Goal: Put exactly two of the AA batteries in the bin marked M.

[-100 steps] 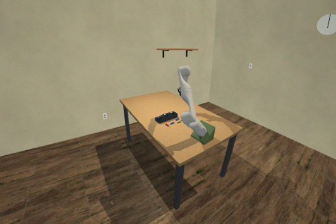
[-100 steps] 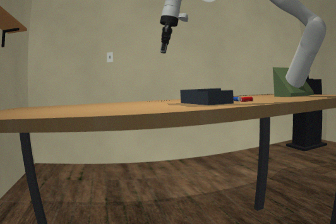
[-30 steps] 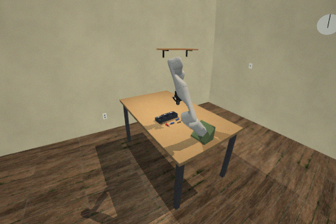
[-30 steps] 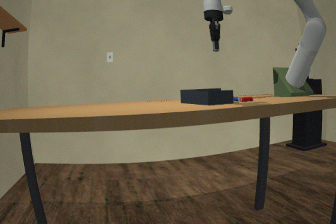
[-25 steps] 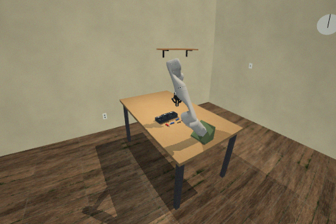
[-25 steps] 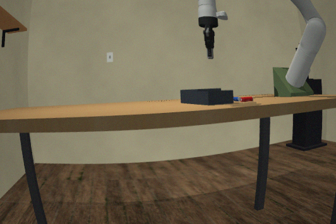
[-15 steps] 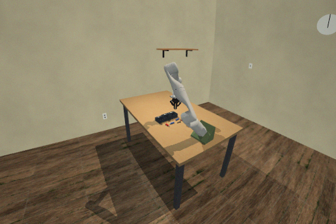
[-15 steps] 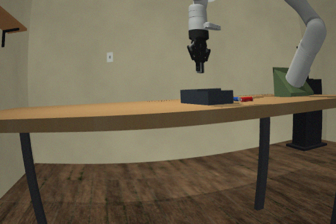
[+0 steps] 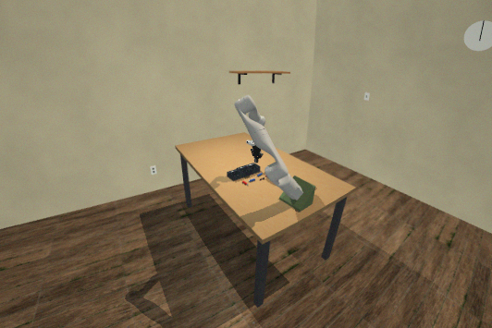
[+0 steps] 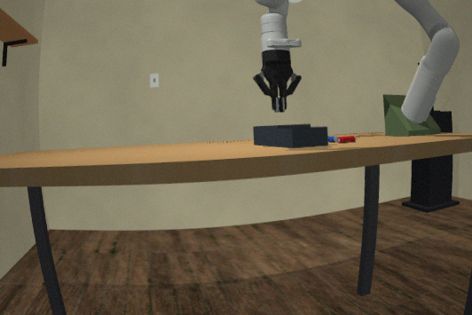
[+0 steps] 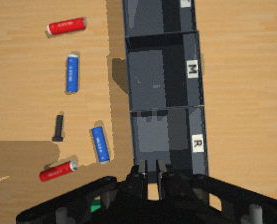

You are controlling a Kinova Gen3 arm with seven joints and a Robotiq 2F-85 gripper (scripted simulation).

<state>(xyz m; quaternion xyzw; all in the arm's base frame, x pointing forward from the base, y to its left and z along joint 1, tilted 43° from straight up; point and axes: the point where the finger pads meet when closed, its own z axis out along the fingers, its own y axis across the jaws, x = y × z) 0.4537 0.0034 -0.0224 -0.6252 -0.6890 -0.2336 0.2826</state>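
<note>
The dark bin is 10 mm ahead of my hand, 100 mm to the left of it and 80 mm below it. The rest, counted from my hand: red AA battery: 120 mm behind, 30 mm to the right, 90 mm below; then black screw: 120 mm behind, 20 mm to the left, 90 mm below; then green 9V battery: 70 mm behind, 100 mm to the right, 90 mm below.
</note>
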